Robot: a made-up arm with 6 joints. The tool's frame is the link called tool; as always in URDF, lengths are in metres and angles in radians. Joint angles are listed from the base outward. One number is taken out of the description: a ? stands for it. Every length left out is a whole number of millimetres.
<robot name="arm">
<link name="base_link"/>
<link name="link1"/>
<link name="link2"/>
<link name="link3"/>
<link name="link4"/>
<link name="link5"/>
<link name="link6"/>
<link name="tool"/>
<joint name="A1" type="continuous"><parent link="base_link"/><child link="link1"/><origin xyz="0 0.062 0.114" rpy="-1.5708 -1.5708 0"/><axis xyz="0 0 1"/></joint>
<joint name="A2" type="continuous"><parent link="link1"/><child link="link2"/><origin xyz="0.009 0.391 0"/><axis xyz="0 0 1"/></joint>
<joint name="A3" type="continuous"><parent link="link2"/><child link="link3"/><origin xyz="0.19 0.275 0" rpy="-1.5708 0 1.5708"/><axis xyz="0 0 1"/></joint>
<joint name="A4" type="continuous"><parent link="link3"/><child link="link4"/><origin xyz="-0.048 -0.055 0" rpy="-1.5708 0 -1.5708"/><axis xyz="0 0 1"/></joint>
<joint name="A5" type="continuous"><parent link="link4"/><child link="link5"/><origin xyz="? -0.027 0" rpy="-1.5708 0 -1.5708"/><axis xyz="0 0 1"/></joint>
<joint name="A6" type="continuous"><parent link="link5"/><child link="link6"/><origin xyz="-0.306 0.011 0" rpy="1.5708 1.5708 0"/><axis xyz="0 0 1"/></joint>
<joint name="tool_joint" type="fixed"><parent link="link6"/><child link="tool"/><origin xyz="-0.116 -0.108 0" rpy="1.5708 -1.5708 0"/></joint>
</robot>
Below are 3 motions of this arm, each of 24 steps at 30 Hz.
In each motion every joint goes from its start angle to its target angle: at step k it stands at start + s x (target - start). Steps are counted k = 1, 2, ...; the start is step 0. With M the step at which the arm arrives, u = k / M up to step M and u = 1 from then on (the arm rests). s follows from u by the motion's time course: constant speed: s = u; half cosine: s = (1 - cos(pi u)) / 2; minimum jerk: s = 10 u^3 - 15 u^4 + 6 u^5.
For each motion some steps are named. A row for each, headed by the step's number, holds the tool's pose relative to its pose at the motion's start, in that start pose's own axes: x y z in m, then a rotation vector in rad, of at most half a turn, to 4 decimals.
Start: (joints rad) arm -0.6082 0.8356 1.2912 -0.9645 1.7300 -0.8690
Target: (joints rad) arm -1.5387 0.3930 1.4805 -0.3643 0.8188 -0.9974
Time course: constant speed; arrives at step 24
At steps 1, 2, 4, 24:
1: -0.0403 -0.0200 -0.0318 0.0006 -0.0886 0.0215
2: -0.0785 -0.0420 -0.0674 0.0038 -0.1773 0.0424
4: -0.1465 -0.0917 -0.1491 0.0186 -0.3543 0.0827
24: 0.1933 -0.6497 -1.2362 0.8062 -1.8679 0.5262

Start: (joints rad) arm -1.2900 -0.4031 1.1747 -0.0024 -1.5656 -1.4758
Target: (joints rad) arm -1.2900 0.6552 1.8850 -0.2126 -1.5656 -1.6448
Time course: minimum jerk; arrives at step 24
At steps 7, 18, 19, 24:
7: -0.1076 0.0573 0.0288 -0.1335 -0.1781 0.0709
18: -0.6652 0.1894 -0.1840 -0.7277 -1.1477 0.1567
19: -0.6875 0.1893 -0.2096 -0.7547 -1.2012 0.1479
24: -0.7215 0.1880 -0.2541 -0.7982 -1.2897 0.1300

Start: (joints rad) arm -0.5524 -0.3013 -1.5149 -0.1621 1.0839 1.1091
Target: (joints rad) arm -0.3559 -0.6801 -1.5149 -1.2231 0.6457 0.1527
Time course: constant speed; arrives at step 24
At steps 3, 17, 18, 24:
3: 0.0075 0.0123 -0.0584 -0.1955 -0.1455 -0.0190
17: 0.1728 -0.0511 -0.3394 -1.1680 -0.7429 -0.3185
18: 0.1914 -0.0645 -0.3543 -1.2393 -0.7792 -0.3535
24: 0.3085 -0.1675 -0.4127 -1.6655 -0.9744 -0.6037

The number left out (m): 0.234
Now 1 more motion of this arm.
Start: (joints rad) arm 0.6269 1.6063 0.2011 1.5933 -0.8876 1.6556
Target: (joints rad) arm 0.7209 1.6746 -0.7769 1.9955 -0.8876 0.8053
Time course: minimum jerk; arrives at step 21
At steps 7, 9, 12, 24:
7: 0.1053 0.0197 -0.0077 -0.1633 -0.0916 -0.2033
9: 0.1919 0.0171 -0.0100 -0.2905 -0.1470 -0.3652
12: 0.3408 -0.0233 -0.0028 -0.5055 -0.2103 -0.6532
24: 0.5277 -0.1530 0.0398 -0.7935 -0.2277 -1.0894

